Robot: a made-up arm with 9 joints.
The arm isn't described. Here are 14 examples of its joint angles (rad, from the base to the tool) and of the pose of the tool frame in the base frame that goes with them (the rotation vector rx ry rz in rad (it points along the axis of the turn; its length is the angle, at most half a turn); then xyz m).
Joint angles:
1: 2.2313 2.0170 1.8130 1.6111 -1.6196 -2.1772 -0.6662 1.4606 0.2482
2: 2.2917 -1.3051 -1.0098 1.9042 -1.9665 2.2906 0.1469 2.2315 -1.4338
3: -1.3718 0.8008 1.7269 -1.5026 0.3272 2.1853 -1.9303 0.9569 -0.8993
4: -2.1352 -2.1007 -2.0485 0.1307 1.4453 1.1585 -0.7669 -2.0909 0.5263
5: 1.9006 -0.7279 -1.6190 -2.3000 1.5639 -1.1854 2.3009 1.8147 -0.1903
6: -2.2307 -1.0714 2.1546 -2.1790 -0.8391 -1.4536 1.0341 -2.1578 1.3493
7: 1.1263 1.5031 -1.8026 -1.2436 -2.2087 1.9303 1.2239 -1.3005 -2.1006
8: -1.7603 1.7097 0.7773 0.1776 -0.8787 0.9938 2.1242 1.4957 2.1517
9: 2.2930 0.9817 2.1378 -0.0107 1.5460 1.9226 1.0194 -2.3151 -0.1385
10: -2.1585 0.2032 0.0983 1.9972 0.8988 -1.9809 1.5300 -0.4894 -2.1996
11: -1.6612 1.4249 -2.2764 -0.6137 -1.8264 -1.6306 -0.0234 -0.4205 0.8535
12: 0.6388 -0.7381 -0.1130 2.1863 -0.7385 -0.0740 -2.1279 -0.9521 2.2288
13: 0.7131 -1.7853 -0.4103 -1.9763 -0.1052 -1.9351 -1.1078 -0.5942 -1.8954
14: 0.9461 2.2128 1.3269 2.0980 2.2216 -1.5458 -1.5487 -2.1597 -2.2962
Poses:
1: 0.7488 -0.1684 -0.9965 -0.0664 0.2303 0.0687
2: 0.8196 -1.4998 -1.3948 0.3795 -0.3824 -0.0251
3: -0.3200 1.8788 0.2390 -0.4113 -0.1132 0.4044
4: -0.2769 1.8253 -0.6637 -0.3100 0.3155 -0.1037
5: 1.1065 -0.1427 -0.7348 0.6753 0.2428 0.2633
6: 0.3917 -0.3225 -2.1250 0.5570 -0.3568 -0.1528
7: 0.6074 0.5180 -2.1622 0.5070 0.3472 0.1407
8: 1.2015 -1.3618 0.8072 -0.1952 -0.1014 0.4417
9: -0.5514 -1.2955 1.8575 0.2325 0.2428 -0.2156
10: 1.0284 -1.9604 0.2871 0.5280 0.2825 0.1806
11: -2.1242 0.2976 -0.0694 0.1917 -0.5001 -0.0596
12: 1.0389 1.4409 0.9662 0.0438 0.0262 0.4908
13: 1.7437 -0.0663 -1.5008 0.3495 0.1577 0.5334
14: 0.4830 -0.8458 1.1336 -0.4564 0.5165 -0.1698
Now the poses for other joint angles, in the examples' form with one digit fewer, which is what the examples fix.
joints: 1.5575 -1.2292 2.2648 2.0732 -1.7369 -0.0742 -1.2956 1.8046 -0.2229
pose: 0.107 0.445 1.138 0.086 -0.200 -0.083
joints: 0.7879 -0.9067 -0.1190 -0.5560 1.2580 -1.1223 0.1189 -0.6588 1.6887
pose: 0.447 1.633 1.682 -0.184 0.063 0.453
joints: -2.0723 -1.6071 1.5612 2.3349 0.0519 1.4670 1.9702 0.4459 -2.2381
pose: 0.499 0.507 -0.157 -0.266 0.581 -0.061
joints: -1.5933 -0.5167 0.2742 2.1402 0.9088 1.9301 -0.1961 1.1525 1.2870
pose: -0.933 -1.721 -1.664 0.333 -0.119 0.203
